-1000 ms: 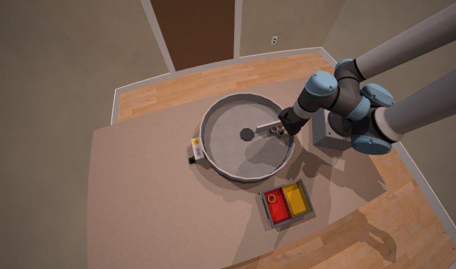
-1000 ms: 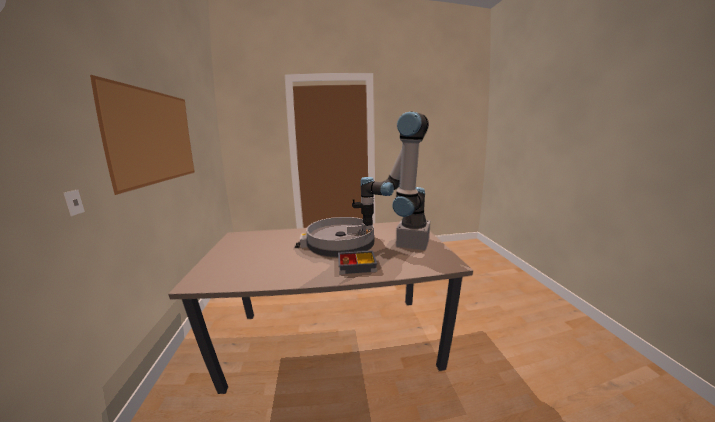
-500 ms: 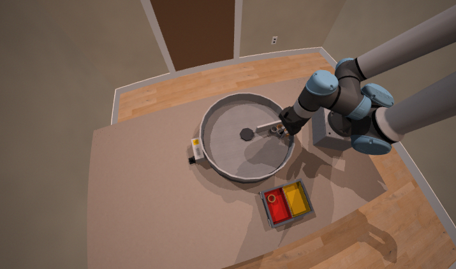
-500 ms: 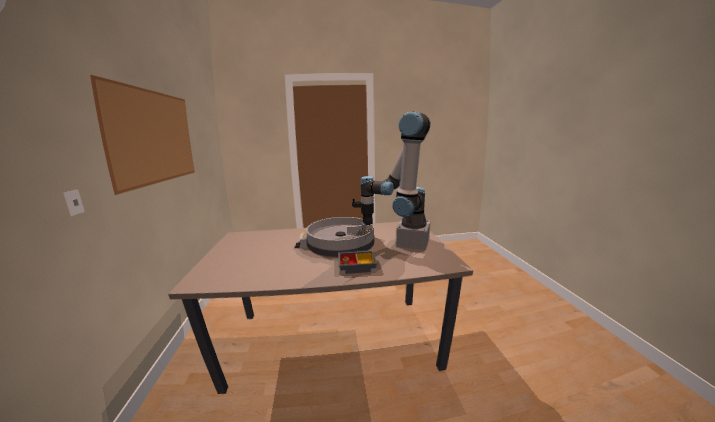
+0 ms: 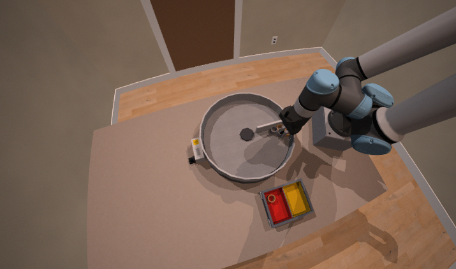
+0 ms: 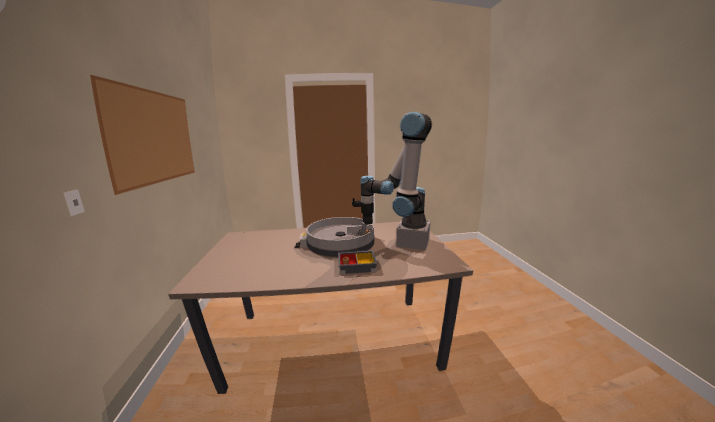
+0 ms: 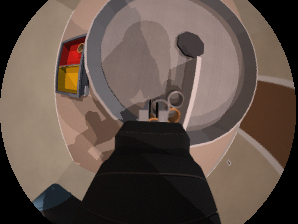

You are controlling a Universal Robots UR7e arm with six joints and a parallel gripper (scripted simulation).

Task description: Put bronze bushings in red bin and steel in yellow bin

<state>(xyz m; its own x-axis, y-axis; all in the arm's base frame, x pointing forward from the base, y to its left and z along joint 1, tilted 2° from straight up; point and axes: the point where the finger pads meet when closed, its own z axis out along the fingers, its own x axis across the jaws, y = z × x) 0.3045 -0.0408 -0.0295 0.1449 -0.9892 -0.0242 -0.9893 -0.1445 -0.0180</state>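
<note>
My gripper is now 8 cm short of the red bin, 28 cm to the right of it and 7 cm above it. The rest, counted from my hand: turntable: 14 cm ahead, 6 cm to the right, 4 cm below.
</note>
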